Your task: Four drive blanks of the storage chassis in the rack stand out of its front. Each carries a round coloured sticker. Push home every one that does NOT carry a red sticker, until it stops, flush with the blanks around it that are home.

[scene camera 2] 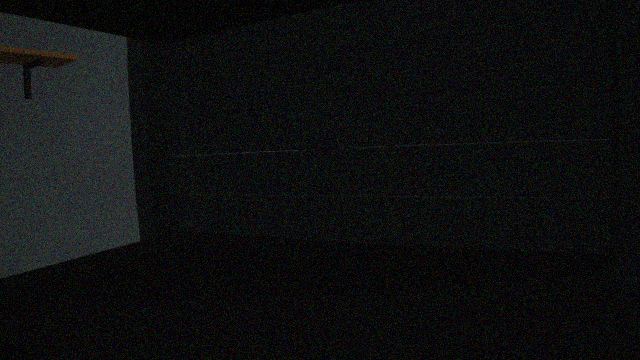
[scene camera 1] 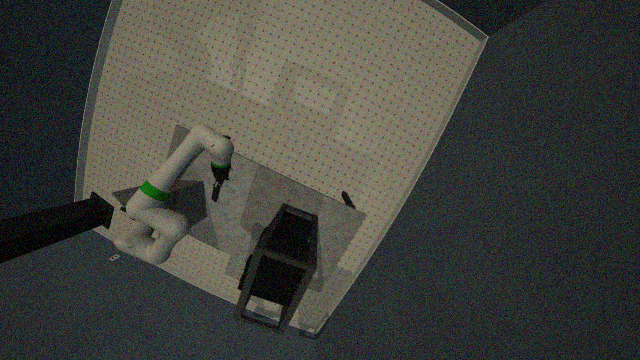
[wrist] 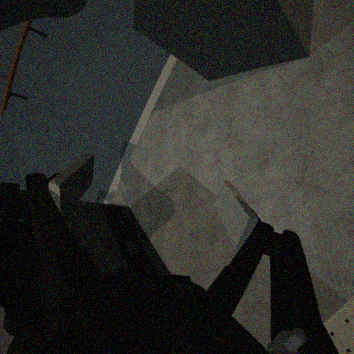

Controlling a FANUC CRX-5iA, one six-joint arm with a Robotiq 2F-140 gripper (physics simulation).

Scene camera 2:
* dark rack: 523,243
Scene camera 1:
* dark rack: 283,263
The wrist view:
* my gripper: 157,180
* dark rack: 111,234
